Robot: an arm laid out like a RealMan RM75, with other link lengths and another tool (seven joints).
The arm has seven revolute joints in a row. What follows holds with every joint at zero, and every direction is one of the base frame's. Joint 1 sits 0.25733 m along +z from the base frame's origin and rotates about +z. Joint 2 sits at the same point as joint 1 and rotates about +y. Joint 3 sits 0.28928 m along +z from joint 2 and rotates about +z. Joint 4 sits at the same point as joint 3 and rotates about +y. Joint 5 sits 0.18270 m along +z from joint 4 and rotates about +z. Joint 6 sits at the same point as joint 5 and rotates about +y. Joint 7 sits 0.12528 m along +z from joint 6 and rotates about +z. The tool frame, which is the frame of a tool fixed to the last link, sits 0.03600 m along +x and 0.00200 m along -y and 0.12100 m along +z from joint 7; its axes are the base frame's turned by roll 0.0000, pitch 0.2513 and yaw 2.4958 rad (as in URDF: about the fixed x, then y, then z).
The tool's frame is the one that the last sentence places.
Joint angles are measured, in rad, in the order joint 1, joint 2, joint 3, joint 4, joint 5, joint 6, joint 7. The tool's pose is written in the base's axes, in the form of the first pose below.
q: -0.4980, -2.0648, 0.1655, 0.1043, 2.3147, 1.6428, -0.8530
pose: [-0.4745, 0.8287, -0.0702, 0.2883, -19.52, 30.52, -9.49]
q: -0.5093, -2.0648, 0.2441, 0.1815, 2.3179, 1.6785, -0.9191
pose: [-0.4709, 0.8408, -0.0925, 0.2507, -19.85, 29.91, -9.69]
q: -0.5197, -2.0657, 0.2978, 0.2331, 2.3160, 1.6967, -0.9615
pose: [-0.4671, 0.8488, -0.1042, 0.2247, -19.99, 29.69, -9.83]
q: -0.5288, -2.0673, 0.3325, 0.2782, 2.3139, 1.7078, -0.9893
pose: [-0.4618, 0.8561, -0.1069, 0.2059, -20.09, 29.77, -9.83]
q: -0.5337, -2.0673, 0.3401, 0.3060, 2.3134, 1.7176, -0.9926
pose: [-0.4541, 0.8622, -0.1029, 0.1996, -20.09, 29.96, -9.58]
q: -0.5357, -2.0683, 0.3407, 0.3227, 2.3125, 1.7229, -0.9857
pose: [-0.4468, 0.8671, -0.0975, 0.1978, -20.07, 30.09, -9.40]
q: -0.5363, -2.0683, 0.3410, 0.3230, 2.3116, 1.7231, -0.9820
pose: [-0.4449, 0.8681, -0.0966, 0.1980, -20.04, 30.10, -9.39]
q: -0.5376, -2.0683, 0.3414, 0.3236, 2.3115, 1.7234, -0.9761
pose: [-0.4418, 0.8698, -0.0955, 0.1977, -20.00, 30.11, -9.38]
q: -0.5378, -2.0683, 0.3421, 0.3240, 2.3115, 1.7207, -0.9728
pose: [-0.4408, 0.8707, -0.0938, 0.1967, -20.04, 30.14, -9.41]
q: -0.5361, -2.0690, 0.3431, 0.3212, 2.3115, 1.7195, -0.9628
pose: [-0.4382, 0.8722, -0.0928, 0.1968, -20.04, 30.02, -9.49]
